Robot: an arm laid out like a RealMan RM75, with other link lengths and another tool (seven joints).
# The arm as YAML. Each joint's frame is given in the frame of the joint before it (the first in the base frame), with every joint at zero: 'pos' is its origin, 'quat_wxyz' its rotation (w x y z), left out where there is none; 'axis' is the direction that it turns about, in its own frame. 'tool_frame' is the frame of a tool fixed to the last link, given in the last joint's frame.
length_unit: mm
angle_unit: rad
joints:
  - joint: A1
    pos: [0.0, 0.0, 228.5]
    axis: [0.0, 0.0, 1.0]
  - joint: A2
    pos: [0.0, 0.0, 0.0]
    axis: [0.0, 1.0, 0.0]
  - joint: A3
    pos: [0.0, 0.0, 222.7]
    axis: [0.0, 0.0, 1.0]
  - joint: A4
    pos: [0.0, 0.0, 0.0]
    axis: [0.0, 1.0, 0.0]
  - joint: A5
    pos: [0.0, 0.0, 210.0]
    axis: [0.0, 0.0, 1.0]
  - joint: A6
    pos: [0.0, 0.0, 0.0]
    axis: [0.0, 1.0, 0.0]
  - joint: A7
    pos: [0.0, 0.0, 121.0]
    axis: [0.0, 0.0, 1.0]
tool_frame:
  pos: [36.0, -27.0, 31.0]
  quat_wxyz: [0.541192, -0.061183, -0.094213, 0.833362]
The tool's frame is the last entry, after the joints.
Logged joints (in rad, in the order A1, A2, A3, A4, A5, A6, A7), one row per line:
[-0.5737 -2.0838 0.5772 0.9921 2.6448 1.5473 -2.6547]
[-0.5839 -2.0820 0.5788 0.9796 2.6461 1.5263 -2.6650]
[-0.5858 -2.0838 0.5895 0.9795 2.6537 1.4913 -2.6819]
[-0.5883 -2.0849 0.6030 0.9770 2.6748 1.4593 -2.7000]
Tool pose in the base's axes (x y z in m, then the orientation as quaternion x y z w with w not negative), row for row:
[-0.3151 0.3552 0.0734 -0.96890 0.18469 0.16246 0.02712]
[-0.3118 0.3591 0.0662 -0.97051 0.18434 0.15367 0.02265]
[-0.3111 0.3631 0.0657 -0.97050 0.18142 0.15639 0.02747]
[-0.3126 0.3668 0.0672 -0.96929 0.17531 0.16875 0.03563]
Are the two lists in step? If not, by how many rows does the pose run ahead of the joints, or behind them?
The pose runs 1 row behind the joints: the pose in row i belongs to the joints in row i - 1.
